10 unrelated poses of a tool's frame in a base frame.
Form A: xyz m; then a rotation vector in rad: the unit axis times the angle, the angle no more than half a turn.
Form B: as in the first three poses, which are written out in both.
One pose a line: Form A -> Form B
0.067, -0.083, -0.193, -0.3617, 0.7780, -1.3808 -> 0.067, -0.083, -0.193, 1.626, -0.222, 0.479, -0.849
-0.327, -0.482, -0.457, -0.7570, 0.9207, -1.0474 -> -0.327, -0.482, -0.457, 1.587, -0.477, 0.580, -0.660
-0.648, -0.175, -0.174, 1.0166, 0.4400, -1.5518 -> -0.648, -0.175, -0.174, 1.907, 0.533, 0.231, -0.814
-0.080, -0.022, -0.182, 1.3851, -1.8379, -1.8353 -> -0.080, -0.022, -0.182, 2.944, 0.471, -0.624, -0.623
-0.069, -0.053, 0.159, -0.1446, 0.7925, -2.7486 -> -0.069, -0.053, 0.159, 2.864, -0.050, 0.277, -0.960
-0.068, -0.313, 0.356, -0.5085, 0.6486, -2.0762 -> -0.068, -0.313, 0.356, 2.234, -0.228, 0.290, -0.929
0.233, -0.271, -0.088, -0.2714, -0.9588, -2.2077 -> 0.233, -0.271, -0.088, 2.422, -0.112, -0.396, -0.911
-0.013, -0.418, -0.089, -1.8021, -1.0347, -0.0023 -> -0.013, -0.418, -0.089, 2.078, -0.867, -0.498, -0.001
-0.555, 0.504, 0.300, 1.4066, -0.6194, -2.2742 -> -0.555, 0.504, 0.300, 2.745, 0.512, -0.226, -0.829
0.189, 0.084, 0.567, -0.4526, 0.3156, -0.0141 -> 0.189, 0.084, 0.567, 0.552, -0.820, 0.572, -0.026
